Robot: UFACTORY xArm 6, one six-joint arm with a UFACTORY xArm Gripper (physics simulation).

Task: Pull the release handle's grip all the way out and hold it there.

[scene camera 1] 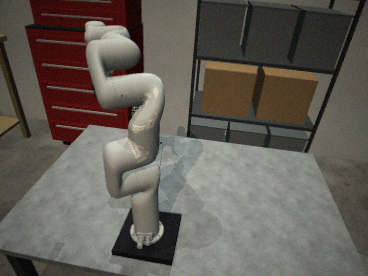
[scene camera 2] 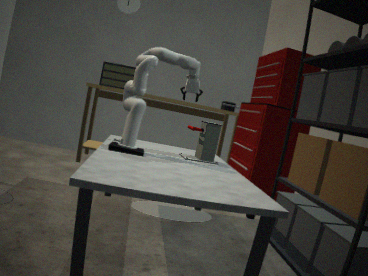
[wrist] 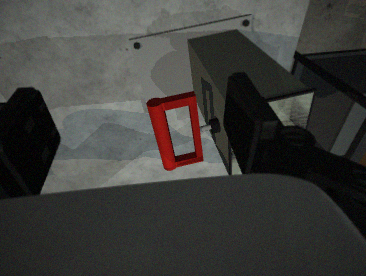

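The red release handle [scene camera 2: 194, 128] [wrist: 161, 134] is a rectangular frame with a thick round grip bar on the side away from the grey box [scene camera 2: 206, 144] [wrist: 245, 60]. A short pale rod [wrist: 206, 128] joins it to a black collar [wrist: 215, 125] at the box's face. My gripper [scene camera 2: 191, 97] [wrist: 140, 106] is wide open and empty. In scene camera 2 it hangs well above the handle and box, clear of both. In the wrist view the handle lies below, between the two finger outlines. The handle and gripper do not show in scene camera 1.
The box stands on a grey table [scene camera 1: 270, 200] [scene camera 2: 170, 182] near the end away from my black base plate [scene camera 1: 122, 245] [scene camera 2: 117, 148]. A thin rail [wrist: 192, 26] with dark knobs lies beside the box. Red drawer cabinets [scene camera 1: 75, 80] [scene camera 2: 250, 145] and a workbench [scene camera 2: 160, 103] stand beyond the table.
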